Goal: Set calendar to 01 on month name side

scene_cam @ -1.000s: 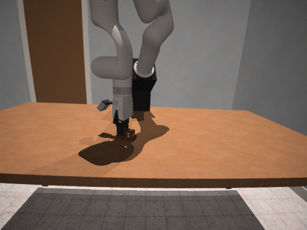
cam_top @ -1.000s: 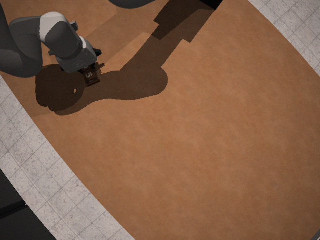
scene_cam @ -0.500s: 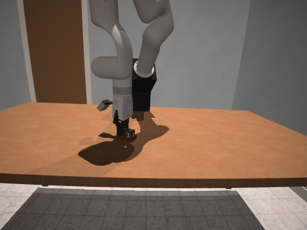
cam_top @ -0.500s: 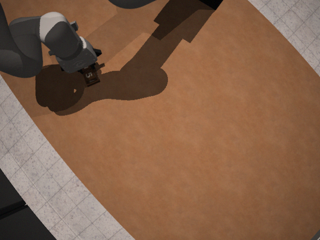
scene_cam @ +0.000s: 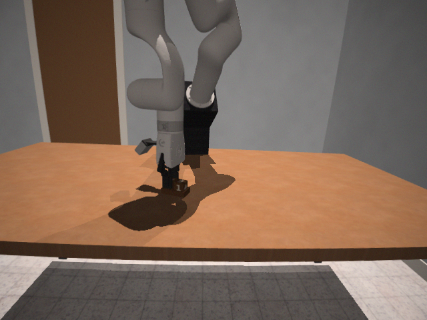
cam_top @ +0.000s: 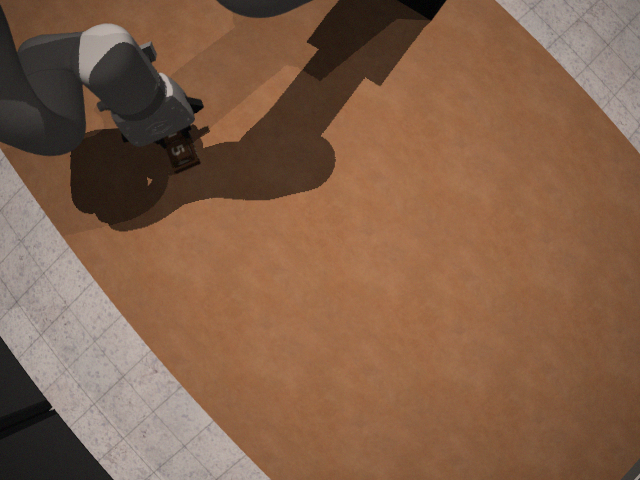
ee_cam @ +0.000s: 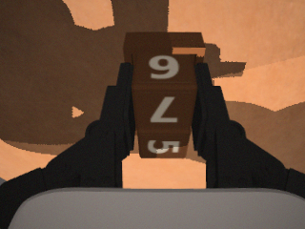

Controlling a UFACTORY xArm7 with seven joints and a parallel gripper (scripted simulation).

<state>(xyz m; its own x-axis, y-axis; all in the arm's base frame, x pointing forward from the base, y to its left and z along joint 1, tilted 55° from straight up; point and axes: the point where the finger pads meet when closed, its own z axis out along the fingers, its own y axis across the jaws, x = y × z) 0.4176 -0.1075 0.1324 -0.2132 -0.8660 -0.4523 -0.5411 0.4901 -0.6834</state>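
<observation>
My gripper is now 1 cm above the cube. Round my hand: calendar tray 1 cm ahead, 2 cm to the left, 3 cm below.
</observation>
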